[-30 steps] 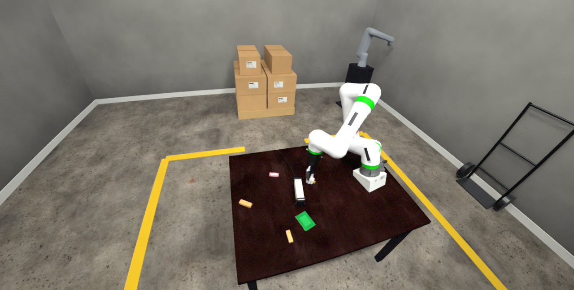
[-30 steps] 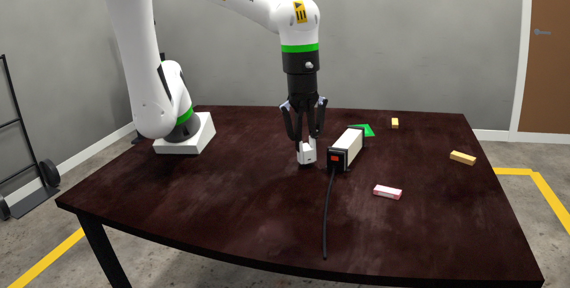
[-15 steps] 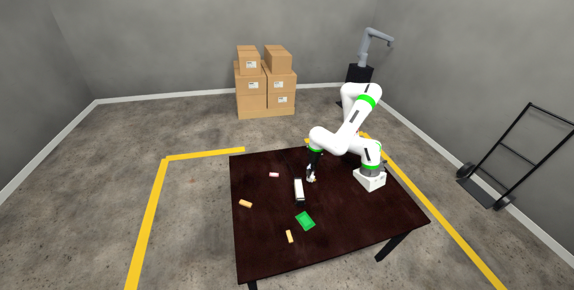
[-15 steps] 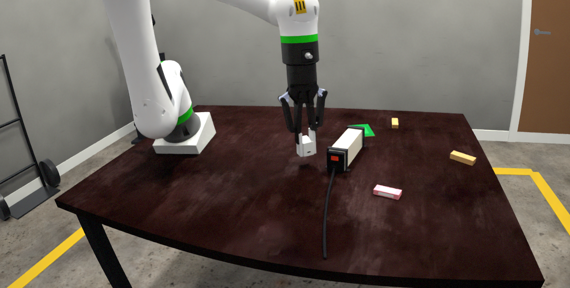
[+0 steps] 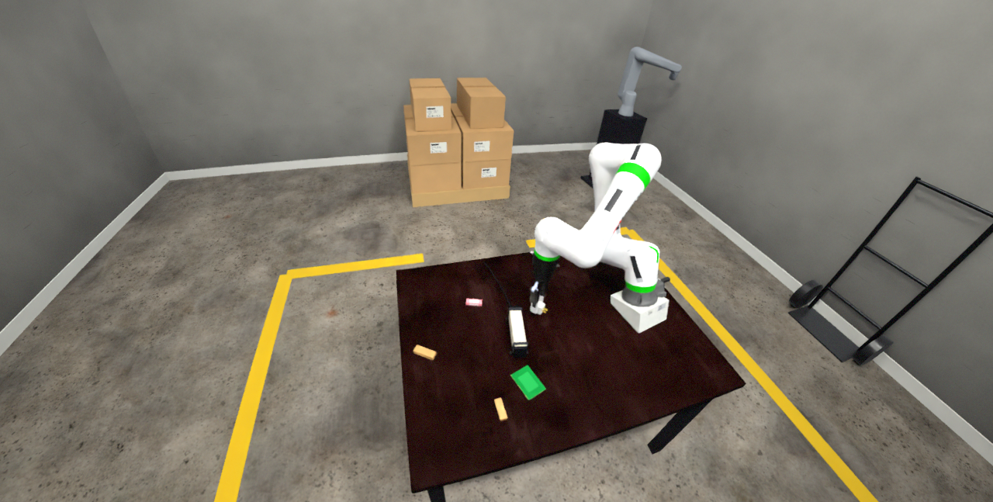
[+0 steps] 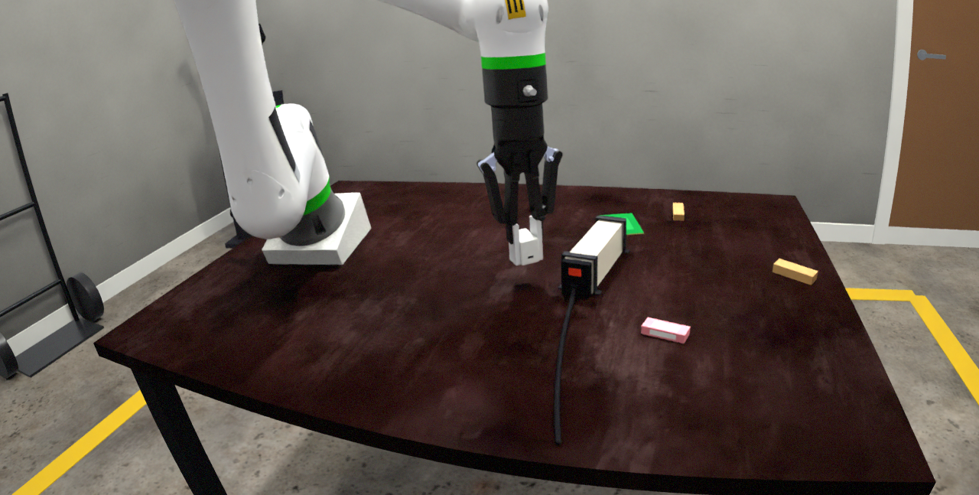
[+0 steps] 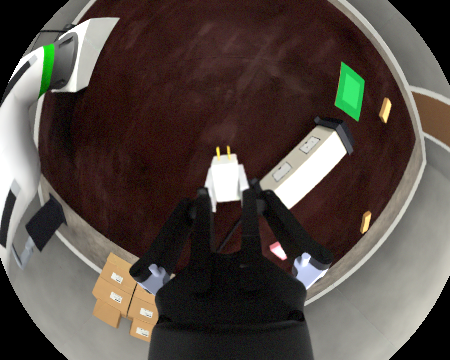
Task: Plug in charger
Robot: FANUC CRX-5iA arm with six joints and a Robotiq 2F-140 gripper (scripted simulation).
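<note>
My hand is 10 mm to the right of the white charger, 10 mm past it and 10 mm above it. The rest, counted from my hand: power strip 120 mm ahead, 50 mm to the left, 50 mm below; flat piece 250 mm to the left, 150 mm ahead, 80 mm below; red switch 80 mm ahead, 40 mm to the right, 40 mm below.
</note>
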